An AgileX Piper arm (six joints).
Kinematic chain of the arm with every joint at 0, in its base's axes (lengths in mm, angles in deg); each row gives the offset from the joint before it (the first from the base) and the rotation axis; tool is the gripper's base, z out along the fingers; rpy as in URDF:
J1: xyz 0 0 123 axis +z
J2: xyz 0 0 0 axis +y
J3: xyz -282.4 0 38.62 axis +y
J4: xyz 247.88 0 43.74 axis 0.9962 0 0.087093
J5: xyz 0 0 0 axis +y
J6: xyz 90.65 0 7.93 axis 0.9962 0 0.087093
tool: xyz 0 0 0 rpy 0 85 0
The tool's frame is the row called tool.
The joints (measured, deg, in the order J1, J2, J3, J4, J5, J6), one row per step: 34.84 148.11 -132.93 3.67 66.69 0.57; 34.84 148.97 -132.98 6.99 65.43 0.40; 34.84 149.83 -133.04 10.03 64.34 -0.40; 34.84 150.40 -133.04 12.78 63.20 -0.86; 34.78 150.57 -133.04 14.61 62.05 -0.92; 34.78 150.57 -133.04 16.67 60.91 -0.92
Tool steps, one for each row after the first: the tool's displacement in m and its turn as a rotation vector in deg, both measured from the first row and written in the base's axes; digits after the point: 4 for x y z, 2 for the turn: -0.0009 0.0051 -0.0069 2.89 1.45 -0.56; -0.0018 0.0096 -0.0136 5.37 2.72 -0.55; -0.0024 0.0137 -0.0177 7.81 3.65 -0.89; -0.0019 0.0162 -0.0183 9.78 3.81 -1.51; -0.0018 0.0193 -0.0170 12.02 3.98 -2.20
